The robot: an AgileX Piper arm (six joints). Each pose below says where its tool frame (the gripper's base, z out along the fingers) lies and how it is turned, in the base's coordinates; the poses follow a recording.
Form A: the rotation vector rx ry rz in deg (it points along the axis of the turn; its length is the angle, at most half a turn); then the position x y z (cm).
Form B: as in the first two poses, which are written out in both.
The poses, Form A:
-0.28 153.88 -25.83 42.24 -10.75 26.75
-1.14 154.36 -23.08 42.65 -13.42 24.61
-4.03 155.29 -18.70 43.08 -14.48 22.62
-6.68 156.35 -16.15 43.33 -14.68 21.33
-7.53 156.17 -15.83 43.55 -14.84 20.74
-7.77 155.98 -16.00 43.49 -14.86 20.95
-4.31 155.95 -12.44 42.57 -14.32 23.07
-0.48 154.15 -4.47 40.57 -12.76 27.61
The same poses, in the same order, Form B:
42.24 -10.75 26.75 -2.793 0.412 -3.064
42.65 -13.42 24.61 -2.828 0.410 -3.061
43.08 -14.48 22.62 -2.880 0.401 -3.036
43.33 -14.68 21.33 -2.910 0.384 -3.011
43.55 -14.84 20.74 -2.912 0.386 -3.000
43.49 -14.86 20.95 -2.908 0.388 -2.996
42.57 -14.32 23.07 -2.964 0.404 -3.050
40.57 -12.76 27.61 -3.079 0.450 -3.121

